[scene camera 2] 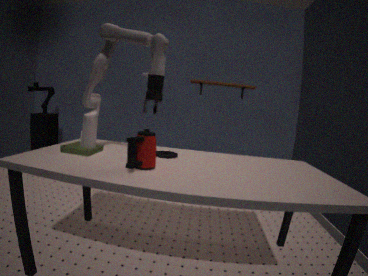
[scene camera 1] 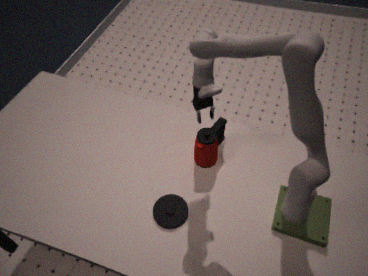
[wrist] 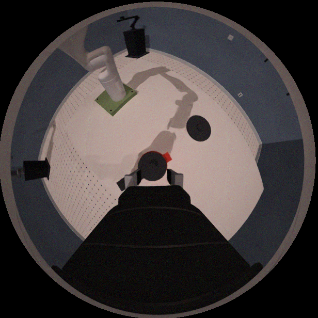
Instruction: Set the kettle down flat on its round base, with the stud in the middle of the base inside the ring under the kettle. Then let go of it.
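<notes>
The red kettle [scene camera 1: 205, 152] [scene camera 2: 146, 150] [wrist: 167, 157] with a black lid and a black handle stands upright on the table, apart from the base. The round black base [scene camera 1: 170, 218] [scene camera 2: 167, 154] [wrist: 198, 134] lies flat on the table, and its small central stud shows in scene camera 1. The ring under the kettle is hidden. My gripper [scene camera 1: 205, 120] [scene camera 2: 150, 111] [wrist: 153, 174] is open and empty, pointing down above the kettle; in the wrist view the lid shows between and beyond the fingertips.
The arm's green mounting plate [scene camera 1: 320, 231] [scene camera 2: 70, 148] [wrist: 111, 110] is on the table [scene camera 1: 90, 165] [scene camera 2: 240, 180]. An orange wall shelf [scene camera 2: 222, 84] hangs on the far wall. A black stand [scene camera 2: 44, 131] [wrist: 135, 43] is beyond the table.
</notes>
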